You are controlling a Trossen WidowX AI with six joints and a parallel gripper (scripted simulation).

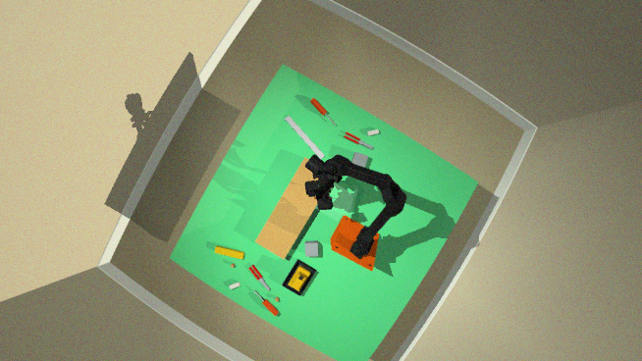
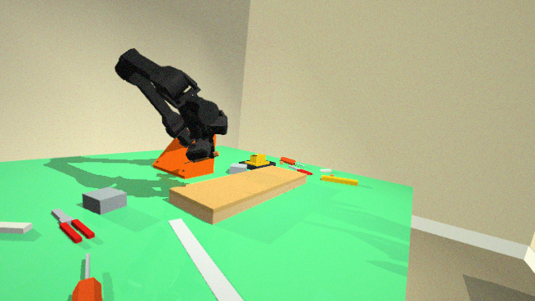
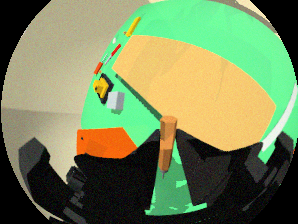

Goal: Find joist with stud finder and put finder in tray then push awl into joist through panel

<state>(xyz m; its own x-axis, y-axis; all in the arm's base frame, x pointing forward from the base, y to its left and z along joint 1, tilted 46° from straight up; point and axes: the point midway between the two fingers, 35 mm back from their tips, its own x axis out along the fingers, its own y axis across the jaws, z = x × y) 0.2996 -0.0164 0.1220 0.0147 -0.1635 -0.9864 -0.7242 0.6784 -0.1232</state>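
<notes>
My gripper tip is now 40 mm past the awl, 30 mm to the left of it and 20 mm above it. Also, from my gripper tip: yellow stud finder (400 mm to the left, 190 mm behind, 70 mm below); then white ruler (260 mm ahead, 210 mm to the right, 120 mm below); then dark tray (410 mm to the left, 190 mm behind, 110 mm below).
</notes>
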